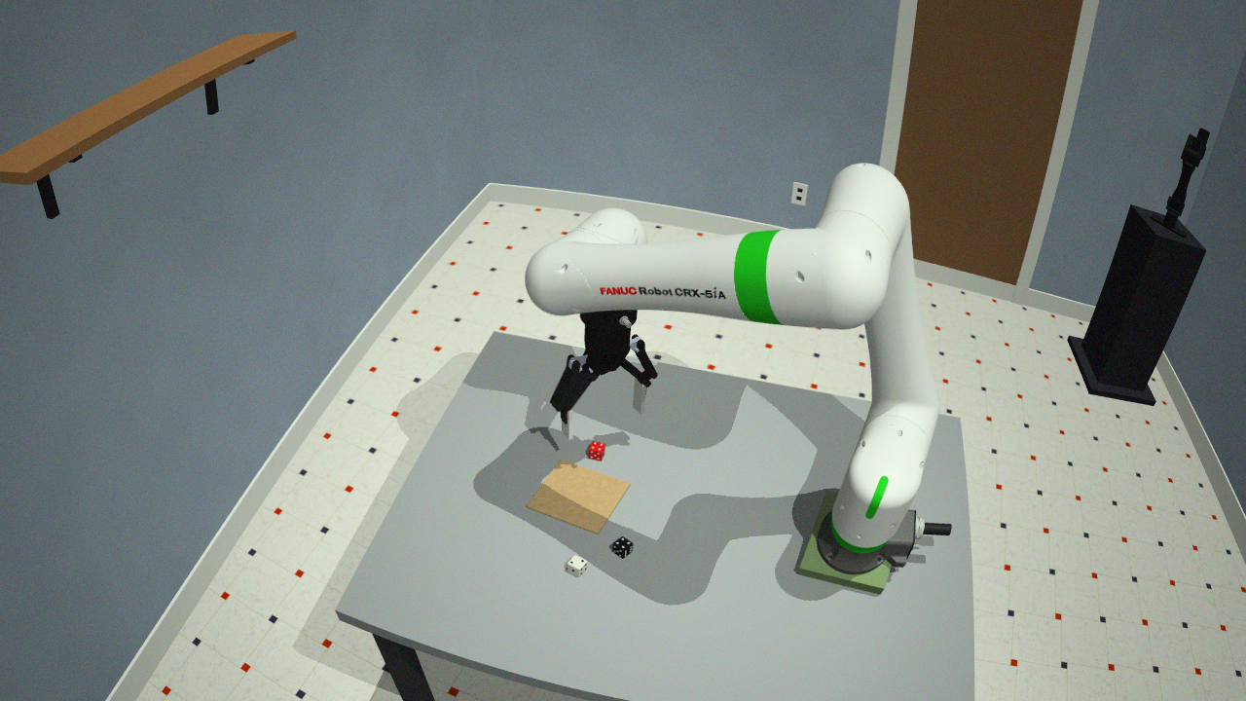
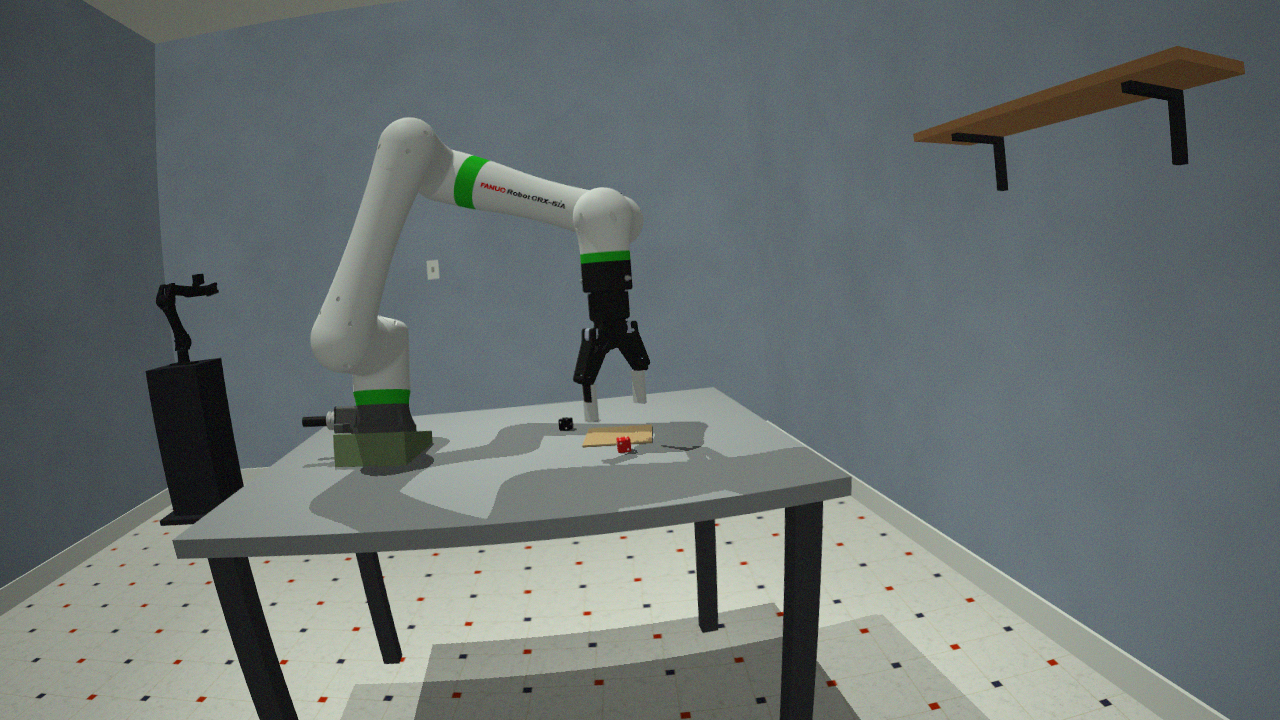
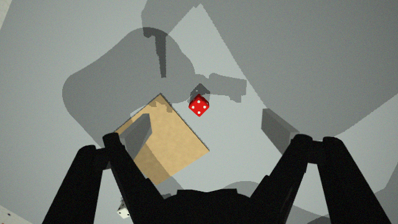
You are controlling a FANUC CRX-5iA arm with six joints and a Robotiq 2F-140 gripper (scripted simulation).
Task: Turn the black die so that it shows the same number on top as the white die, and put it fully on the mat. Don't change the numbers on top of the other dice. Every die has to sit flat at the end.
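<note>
My hand is 1 cm short of the red die, 1 cm to the right of it and 8 cm above it. Also, from my hand: black die (9 cm behind, 23 cm to the left, 8 cm below); white die (2 cm behind, 29 cm to the left, 8 cm below); tan mat (2 cm ahead, 12 cm to the left, 9 cm below).
</note>
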